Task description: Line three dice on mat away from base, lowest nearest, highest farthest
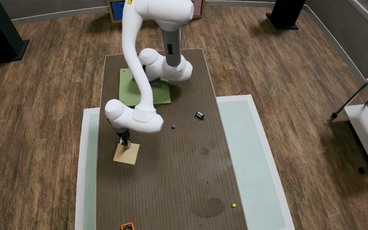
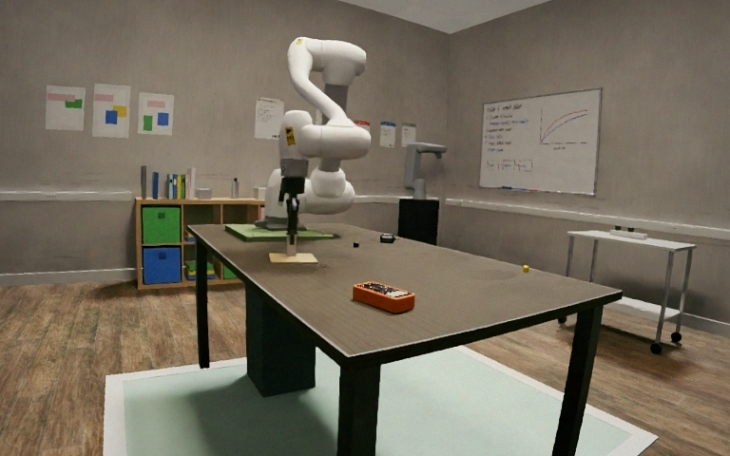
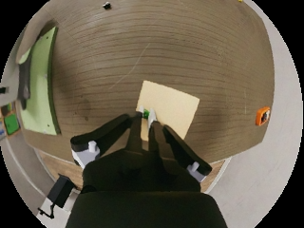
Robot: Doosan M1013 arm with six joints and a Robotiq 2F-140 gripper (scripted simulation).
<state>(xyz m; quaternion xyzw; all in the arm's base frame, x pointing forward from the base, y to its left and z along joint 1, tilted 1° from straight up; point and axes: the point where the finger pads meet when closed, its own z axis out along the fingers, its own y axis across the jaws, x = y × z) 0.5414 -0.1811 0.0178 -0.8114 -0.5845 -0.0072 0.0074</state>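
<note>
My hand is 30 mm above the green die. Also, from my hand: small dark die (310 mm to the left, 100 mm behind, 30 mm below); then small black object (510 mm to the left, 150 mm behind, 20 mm below); then mat (50 mm ahead, 40 mm below, 20 mm to the right).
</note>
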